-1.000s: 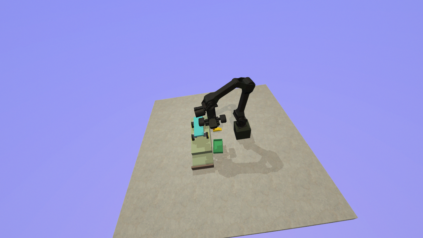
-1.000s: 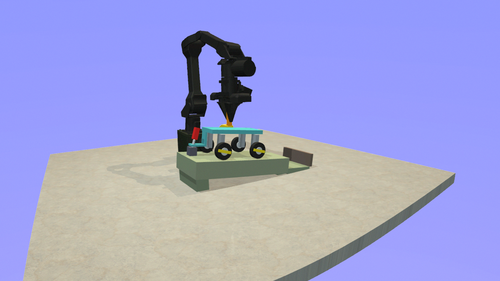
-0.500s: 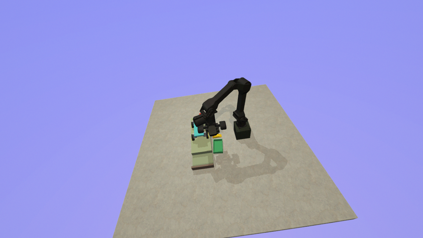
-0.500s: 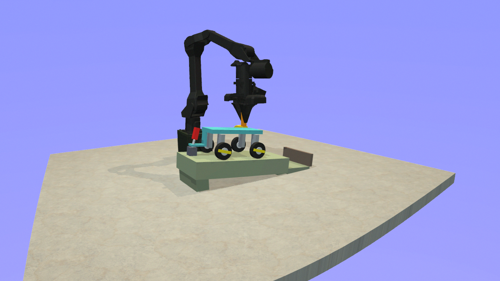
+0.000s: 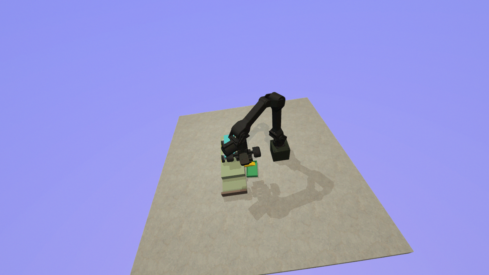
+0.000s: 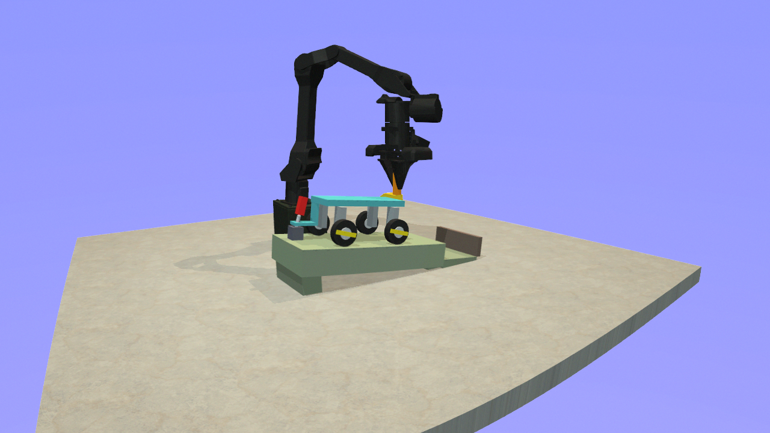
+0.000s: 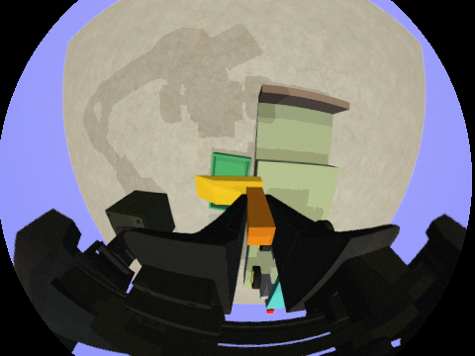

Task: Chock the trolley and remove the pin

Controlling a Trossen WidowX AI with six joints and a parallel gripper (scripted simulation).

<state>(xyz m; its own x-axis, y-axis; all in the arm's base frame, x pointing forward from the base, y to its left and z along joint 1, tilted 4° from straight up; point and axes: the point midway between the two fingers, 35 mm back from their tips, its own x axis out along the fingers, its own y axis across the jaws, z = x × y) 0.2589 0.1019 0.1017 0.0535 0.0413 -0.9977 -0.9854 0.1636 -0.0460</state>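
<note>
The yellow chock lies 2 cm behind my gripper tip and 1 cm below it. The rest, counted from my gripper tip: trolley 6 cm ahead, 18 cm to the right, 4 cm below; then green tray 4 cm behind, 4 cm to the right, 16 cm below; then brown stop board 11 cm ahead, 9 cm to the left, 12 cm below.
</note>
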